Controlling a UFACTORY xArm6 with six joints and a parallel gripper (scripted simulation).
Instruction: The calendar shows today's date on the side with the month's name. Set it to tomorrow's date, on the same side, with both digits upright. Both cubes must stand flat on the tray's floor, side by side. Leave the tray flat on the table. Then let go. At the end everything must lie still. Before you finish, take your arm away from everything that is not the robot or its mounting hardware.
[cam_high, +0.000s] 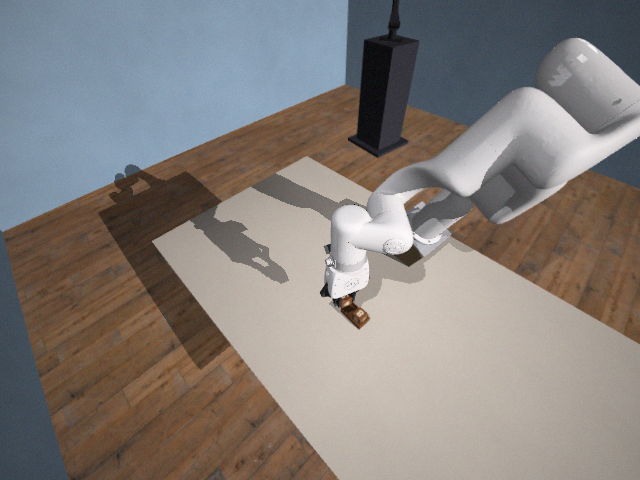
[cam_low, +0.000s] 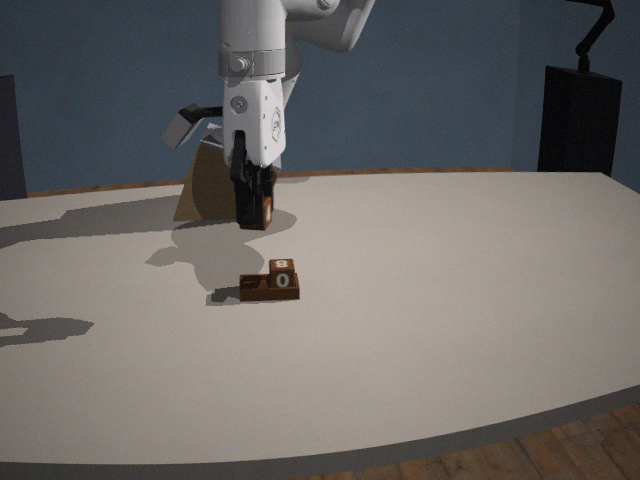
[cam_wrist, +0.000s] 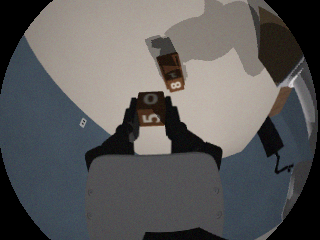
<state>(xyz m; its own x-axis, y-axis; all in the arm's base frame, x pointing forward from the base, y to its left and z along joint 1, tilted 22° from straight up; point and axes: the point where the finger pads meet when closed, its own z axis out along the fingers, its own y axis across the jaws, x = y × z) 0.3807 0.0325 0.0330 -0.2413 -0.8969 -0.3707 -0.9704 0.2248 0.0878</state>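
Right now my hand is 40 mm past the brown cube, 30 mm to the right of it and 120 mm above it. The rest, counted from my hand: brown calendar tray: 40 mm behind, 10 mm to the left, 130 mm below; then brown digit cube: 10 mm below.
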